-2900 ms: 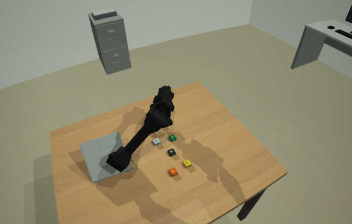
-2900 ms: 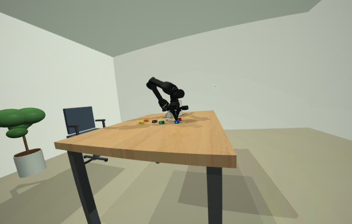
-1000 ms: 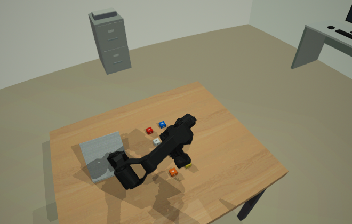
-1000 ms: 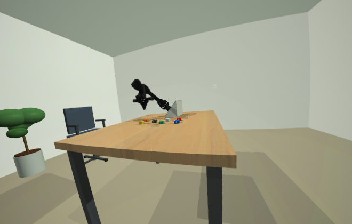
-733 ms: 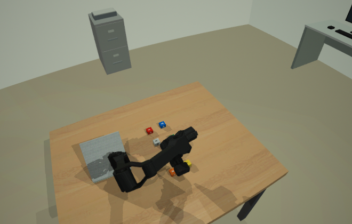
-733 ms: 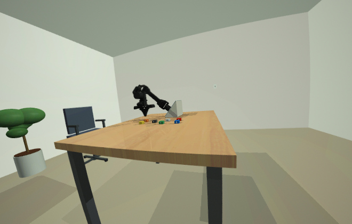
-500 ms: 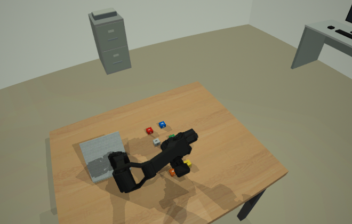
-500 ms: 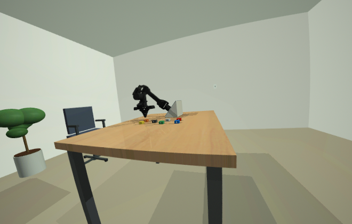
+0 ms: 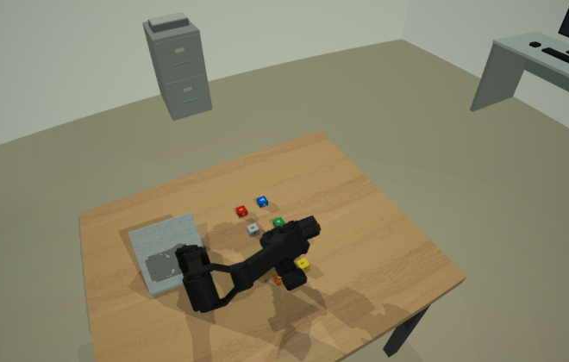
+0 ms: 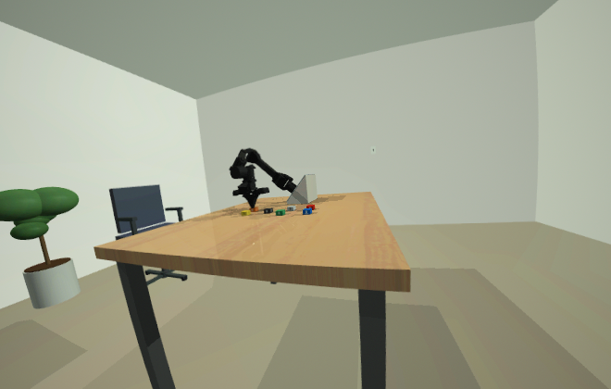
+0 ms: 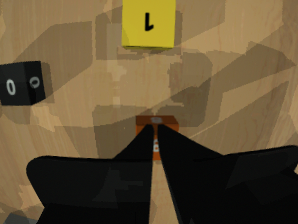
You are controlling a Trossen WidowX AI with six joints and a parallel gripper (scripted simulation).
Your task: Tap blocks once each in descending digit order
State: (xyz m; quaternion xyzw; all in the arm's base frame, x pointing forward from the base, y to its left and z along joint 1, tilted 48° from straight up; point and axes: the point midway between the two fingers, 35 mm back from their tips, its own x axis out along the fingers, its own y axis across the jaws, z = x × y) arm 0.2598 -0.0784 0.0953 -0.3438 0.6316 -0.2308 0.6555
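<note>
My gripper tip is 10 mm past the orange block and 10 mm above it. From my gripper tip the other things lie so: yellow block (70 mm ahead, 20 mm to the left, 10 mm below); then black block (20 mm ahead, 110 mm to the left, 10 mm below); then white block (40 mm behind, 210 mm to the left, 10 mm below).
</note>
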